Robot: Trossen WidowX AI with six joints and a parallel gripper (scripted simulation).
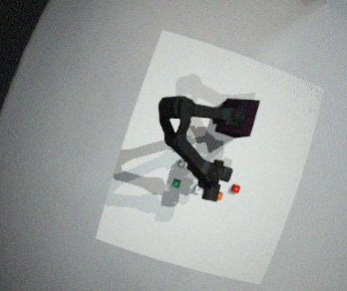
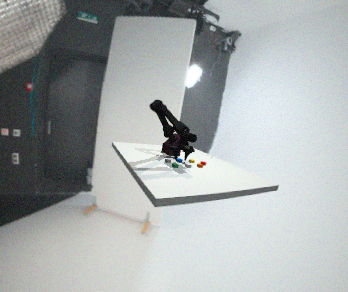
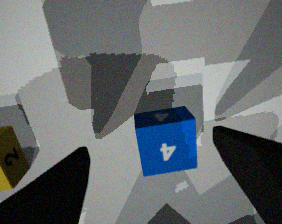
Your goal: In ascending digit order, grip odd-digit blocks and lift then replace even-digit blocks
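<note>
My gripper tip is now 3 cm short of the grey block and 11 cm to the left of it. Round my gripper tip: yellow block (10 cm to the left); white block (11 cm ahead, 1 cm to the left); blue block (1 cm to the right).
</note>
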